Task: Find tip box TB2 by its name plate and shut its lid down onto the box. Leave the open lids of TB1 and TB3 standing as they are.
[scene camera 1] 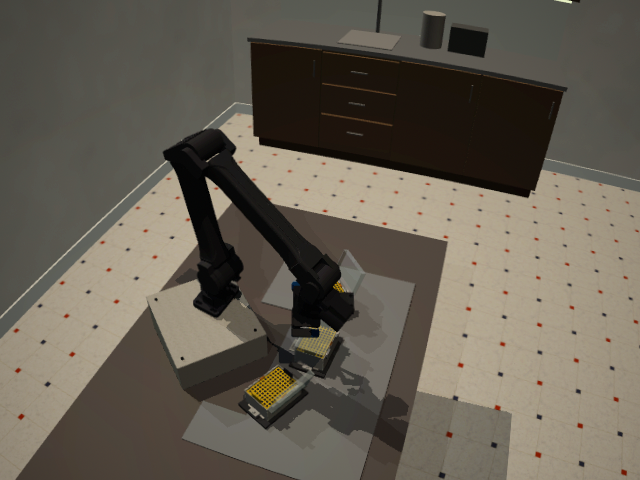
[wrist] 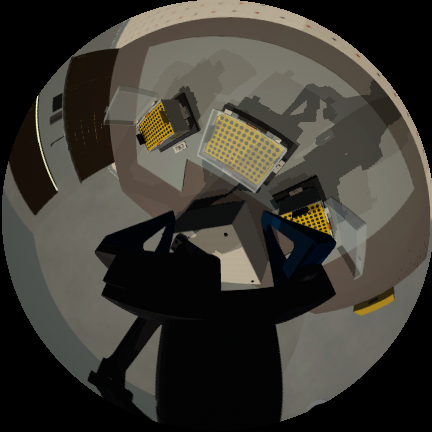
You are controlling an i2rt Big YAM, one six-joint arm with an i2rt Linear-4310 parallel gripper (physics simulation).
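Frame: origin at the arm's base, x ahead, y left, z up, level; centimetres.
Seen in the pictures: gripper, between the fingertips: [scene camera 1: 301, 317] [wrist: 217, 215]; arm's base, origin of its link: [scene camera 1: 216, 297] [wrist: 190, 250].
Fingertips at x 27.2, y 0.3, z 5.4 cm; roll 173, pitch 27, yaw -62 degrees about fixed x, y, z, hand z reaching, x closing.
Pixels of each thing's middle, then the offset from my fingertips to it. Level surfaces: height alone.
- middle tip box, middle of its body: [wrist: 239, 152] [scene camera 1: 313, 342] dz -13.3, dx +1.8, dy +3.7 cm
- box with plate TB3, middle of its body: [wrist: 150, 128] [scene camera 1: 328, 286] dz -10.7, dx -2.9, dy +24.1 cm
- third box, middle of its body: [wrist: 309, 233] [scene camera 1: 272, 385] dz -10.7, dx +0.0, dy -16.0 cm
- grey mat, height of its surface: dz -17.2 cm
The middle tip box [scene camera 1: 316, 345] [wrist: 245, 150] has its clear lid lying flat over the yellow tip rack; its name plate cannot be read. The box with plate TB3 [scene camera 1: 338, 287] [wrist: 156, 127] stands at the left in the wrist view, with its clear lid [scene camera 1: 352, 271] [wrist: 131, 105] standing open. The third box [scene camera 1: 271, 387] [wrist: 312, 220], at the right in the wrist view, also has its clear lid [scene camera 1: 297, 390] [wrist: 350, 235] open; its plate is not readable. My gripper [scene camera 1: 305, 310] [wrist: 217, 215] is open and empty, above the base side of the middle box. The right finger partly hides the third box in the wrist view.
The arm stands on a pale base block [scene camera 1: 206, 335] [wrist: 242, 260] beside the boxes. The boxes stand on a grey mat [scene camera 1: 395, 310]. A yellow object [wrist: 375, 302] shows at the lower right in the wrist view. A dark cabinet [scene camera 1: 434, 118] stands far behind.
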